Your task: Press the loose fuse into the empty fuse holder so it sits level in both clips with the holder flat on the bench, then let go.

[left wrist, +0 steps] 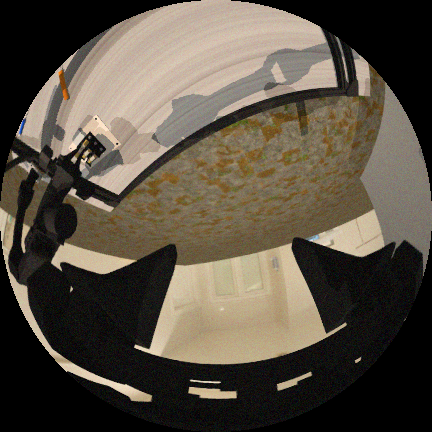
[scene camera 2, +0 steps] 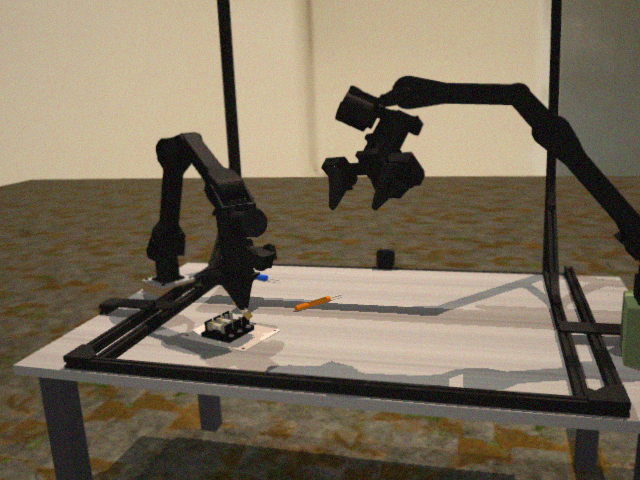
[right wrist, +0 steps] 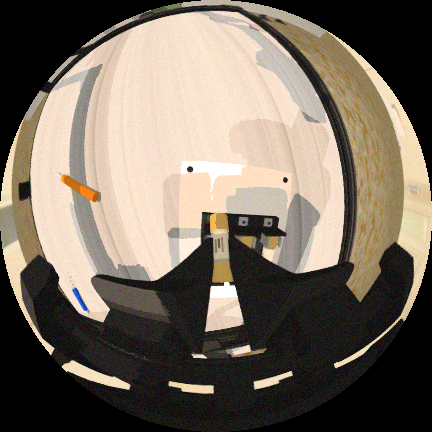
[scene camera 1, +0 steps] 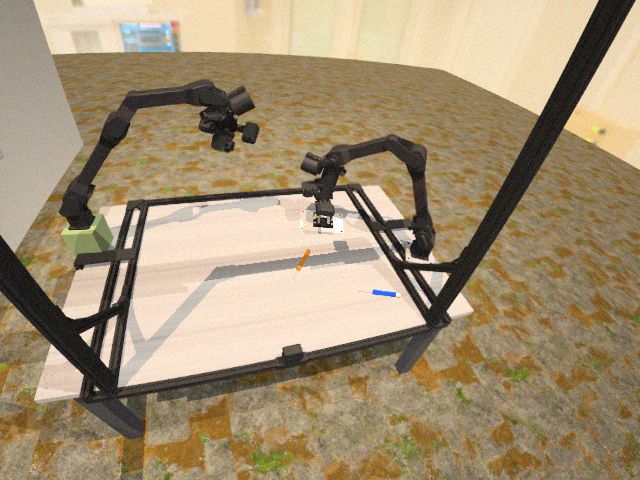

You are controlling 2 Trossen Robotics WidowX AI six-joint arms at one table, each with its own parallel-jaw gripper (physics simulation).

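Pixels of known places: left gripper, fingertip midpoint: [left wrist: 236, 247] [scene camera 2: 351, 208] [scene camera 1: 235, 136]; right gripper, fingertip midpoint: [left wrist: 81, 147] [scene camera 2: 243, 308] [right wrist: 220, 242]; left arm's base, origin of the base link: [scene camera 1: 82, 223]; right arm's base, origin of the base link: [scene camera 2: 168, 278] [scene camera 1: 419, 253].
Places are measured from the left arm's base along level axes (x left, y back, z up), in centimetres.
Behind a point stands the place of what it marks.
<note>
The black fuse holder [scene camera 1: 323, 223] {x 7.0, y -81.4, z -9.7 cm} [scene camera 2: 225, 336] {x 14.0, y -80.0, z -9.6 cm} [right wrist: 256, 218] {x 11.9, y -78.6, z -9.7 cm} sits on a white plate [scene camera 2: 262, 338] {x 10.5, y -73.4, z -10.7 cm} [left wrist: 103, 125] {x 9.3, y -73.0, z -10.7 cm} [right wrist: 192, 200] {x 5.7, y -76.0, z -10.7 cm}. Two fuses are in its right-hand slots in the right wrist view. My right gripper [scene camera 2: 245, 308] {x 7.7, y -78.8, z -5.7 cm} [right wrist: 220, 242] {x 7.7, y -78.8, z -5.7 cm} is shut on the loose fuse [scene camera 2: 247, 314] {x 8.3, y -77.7, z -6.6 cm} [right wrist: 220, 240] {x 7.7, y -78.5, z -5.4 cm}, a tan fuse with gold caps, at the holder's leftmost slot in that view. The fingers hide the clips, so its seating cannot be told. In scene camera 2 the fuse's visible end looks raised. My left gripper [scene camera 1: 237, 140] {x 20.7, y -49.7, z 19.1 cm} [scene camera 2: 354, 206] {x 20.7, y -49.7, z 19.1 cm} [left wrist: 236, 247] {x 20.7, y -49.7, z 19.1 cm} is open and empty, high above the table.
An orange screwdriver [scene camera 1: 303, 259] {x -11.7, y -70.7, z -9.6 cm} [scene camera 2: 312, 303] {x -10.5, y -70.6, z -10.0 cm} [left wrist: 63, 85] [right wrist: 80, 188] {x -9.3, y -71.6, z -9.6 cm} lies near the plate. A blue screwdriver [scene camera 1: 384, 293] {x -28.4, y -94.0, z -9.7 cm} [scene camera 2: 262, 277] {x -26.7, y -91.7, z -9.9 cm} [right wrist: 79, 299] {x -27.4, y -93.8, z -9.9 cm} lies farther off. A black frame [scene camera 1: 206, 197] {x 25.4, y -36.1, z -9.0 cm} [scene camera 2: 310, 383] {x 29.2, y -55.1, z -9.3 cm} runs around the table. A green block [scene camera 1: 87, 235] {x -5.0, y -3.1, z -0.9 cm} is under the left arm's base.
</note>
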